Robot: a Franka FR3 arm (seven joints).
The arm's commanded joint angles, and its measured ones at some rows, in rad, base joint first. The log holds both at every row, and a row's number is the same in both.
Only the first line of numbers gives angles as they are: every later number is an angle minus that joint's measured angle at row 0.
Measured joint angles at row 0:
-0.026 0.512 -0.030 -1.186 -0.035 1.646 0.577
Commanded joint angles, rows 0 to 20:
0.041 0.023 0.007 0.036 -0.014 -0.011 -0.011
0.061 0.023 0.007 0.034 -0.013 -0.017 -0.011
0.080 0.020 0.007 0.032 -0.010 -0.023 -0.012
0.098 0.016 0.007 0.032 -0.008 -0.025 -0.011
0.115 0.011 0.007 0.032 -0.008 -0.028 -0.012
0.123 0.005 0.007 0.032 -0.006 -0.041 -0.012
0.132 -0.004 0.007 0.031 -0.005 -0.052 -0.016
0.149 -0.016 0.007 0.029 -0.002 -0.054 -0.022
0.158 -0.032 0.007 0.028 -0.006 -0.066 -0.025
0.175 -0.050 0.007 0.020 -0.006 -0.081 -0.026
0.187 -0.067 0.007 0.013 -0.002 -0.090 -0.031
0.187 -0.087 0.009 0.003 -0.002 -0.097 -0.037
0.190 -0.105 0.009 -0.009 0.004 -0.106 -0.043
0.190 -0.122 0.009 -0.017 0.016 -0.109 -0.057
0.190 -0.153 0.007 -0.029 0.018 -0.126 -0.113
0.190 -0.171 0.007 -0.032 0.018 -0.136 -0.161
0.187 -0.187 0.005 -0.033 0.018 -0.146 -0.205
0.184 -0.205 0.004 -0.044 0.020 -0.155 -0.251
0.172 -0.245 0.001 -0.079 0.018 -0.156 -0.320
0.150 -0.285 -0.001 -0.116 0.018 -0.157 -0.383
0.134 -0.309 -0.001 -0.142 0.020 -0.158 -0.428
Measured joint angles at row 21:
0.184 -0.199 -0.002 -0.014 0.005 -0.163 -0.280
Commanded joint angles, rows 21 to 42:
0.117 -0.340 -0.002 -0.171 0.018 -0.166 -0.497
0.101 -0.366 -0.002 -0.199 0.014 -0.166 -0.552
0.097 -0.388 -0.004 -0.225 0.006 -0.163 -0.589
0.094 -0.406 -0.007 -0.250 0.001 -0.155 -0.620
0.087 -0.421 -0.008 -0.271 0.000 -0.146 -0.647
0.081 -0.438 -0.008 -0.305 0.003 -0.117 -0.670
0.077 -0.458 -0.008 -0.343 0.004 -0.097 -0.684
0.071 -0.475 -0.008 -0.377 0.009 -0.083 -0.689
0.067 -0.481 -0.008 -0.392 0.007 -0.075 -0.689
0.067 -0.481 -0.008 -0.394 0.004 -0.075 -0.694
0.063 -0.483 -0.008 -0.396 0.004 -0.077 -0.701
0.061 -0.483 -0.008 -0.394 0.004 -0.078 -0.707
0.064 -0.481 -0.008 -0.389 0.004 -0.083 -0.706
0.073 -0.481 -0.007 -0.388 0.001 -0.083 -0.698
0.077 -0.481 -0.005 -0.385 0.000 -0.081 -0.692
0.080 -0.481 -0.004 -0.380 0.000 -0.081 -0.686
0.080 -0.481 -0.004 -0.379 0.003 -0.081 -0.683
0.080 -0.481 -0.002 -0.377 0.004 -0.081 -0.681
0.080 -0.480 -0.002 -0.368 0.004 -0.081 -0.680
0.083 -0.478 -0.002 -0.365 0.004 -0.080 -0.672
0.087 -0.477 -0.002 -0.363 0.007 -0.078 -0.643
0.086 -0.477 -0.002 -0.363 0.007 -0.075 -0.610
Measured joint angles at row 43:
0.086 -0.460 -0.006 -0.347 0.004 -0.097 -0.671
